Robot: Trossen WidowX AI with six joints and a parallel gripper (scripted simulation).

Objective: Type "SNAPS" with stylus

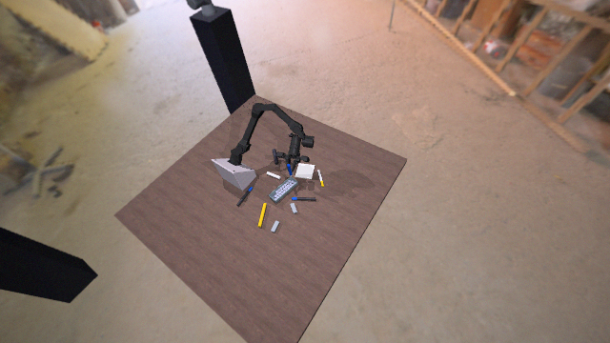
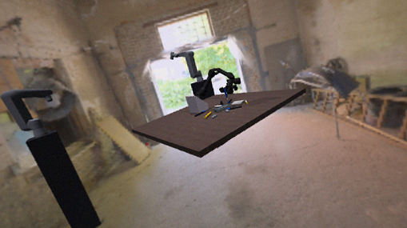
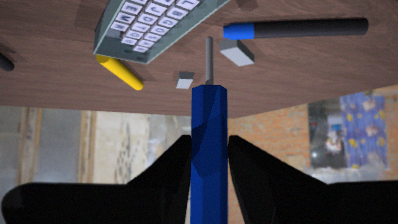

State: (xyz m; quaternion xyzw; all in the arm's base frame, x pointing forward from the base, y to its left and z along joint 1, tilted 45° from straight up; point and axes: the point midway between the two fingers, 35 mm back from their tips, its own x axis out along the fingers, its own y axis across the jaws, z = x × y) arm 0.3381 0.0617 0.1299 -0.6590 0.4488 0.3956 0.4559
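Right now my gripper tip is 12 cm above the white pad, 11 cm to the right of it and 2 cm short of it.
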